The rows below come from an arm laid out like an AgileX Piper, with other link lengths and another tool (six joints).
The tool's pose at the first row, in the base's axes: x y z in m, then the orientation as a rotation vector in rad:
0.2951, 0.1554, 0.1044, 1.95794, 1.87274, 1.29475
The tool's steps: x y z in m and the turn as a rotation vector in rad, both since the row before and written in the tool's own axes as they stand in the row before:
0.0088, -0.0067, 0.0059, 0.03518, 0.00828, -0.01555
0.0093, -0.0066, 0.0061, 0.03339, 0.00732, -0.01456
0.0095, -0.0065, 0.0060, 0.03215, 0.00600, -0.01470
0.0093, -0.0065, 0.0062, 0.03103, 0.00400, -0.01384
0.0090, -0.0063, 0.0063, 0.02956, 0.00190, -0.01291
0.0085, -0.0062, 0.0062, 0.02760, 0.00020, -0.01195
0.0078, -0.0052, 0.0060, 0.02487, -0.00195, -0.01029
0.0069, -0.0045, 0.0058, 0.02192, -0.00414, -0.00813
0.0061, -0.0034, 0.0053, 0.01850, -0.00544, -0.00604
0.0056, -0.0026, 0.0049, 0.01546, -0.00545, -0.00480
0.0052, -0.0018, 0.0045, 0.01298, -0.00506, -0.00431
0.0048, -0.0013, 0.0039, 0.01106, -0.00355, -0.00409
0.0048, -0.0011, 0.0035, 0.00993, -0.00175, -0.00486
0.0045, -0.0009, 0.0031, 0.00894, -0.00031, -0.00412
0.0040, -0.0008, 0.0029, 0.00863, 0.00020, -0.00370
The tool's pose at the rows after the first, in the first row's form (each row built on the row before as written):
0.2926, 0.1671, 0.1007, 1.95381, 1.92355, 1.27621
0.2898, 0.1792, 0.0971, 1.94959, 1.97135, 1.25736
0.2865, 0.1913, 0.0937, 1.94430, 2.01733, 1.23717
0.2830, 0.2032, 0.0900, 1.93944, 2.06053, 1.21500
0.2794, 0.2147, 0.0862, 1.93501, 2.10045, 1.19107
0.2756, 0.2256, 0.0822, 1.93083, 2.13674, 1.16636
0.2724, 0.2356, 0.0786, 1.92766, 2.16790, 1.14119
0.2697, 0.2446, 0.0750, 1.92616, 2.19333, 1.11591
0.2677, 0.2526, 0.0719, 1.92602, 2.21308, 1.09212
0.2662, 0.2599, 0.0693, 1.92618, 2.22883, 1.07104
0.2653, 0.2666, 0.0671, 1.92588, 2.24191, 1.05262
0.2646, 0.2727, 0.0654, 1.92493, 2.25368, 1.03772
0.2639, 0.2785, 0.0641, -1.91999, -2.26306, -1.02464
0.2632, 0.2839, 0.0630, -1.91308, -2.26876, -1.01296
0.2626, 0.2888, 0.0619, -1.90617, -2.27360, -1.00203

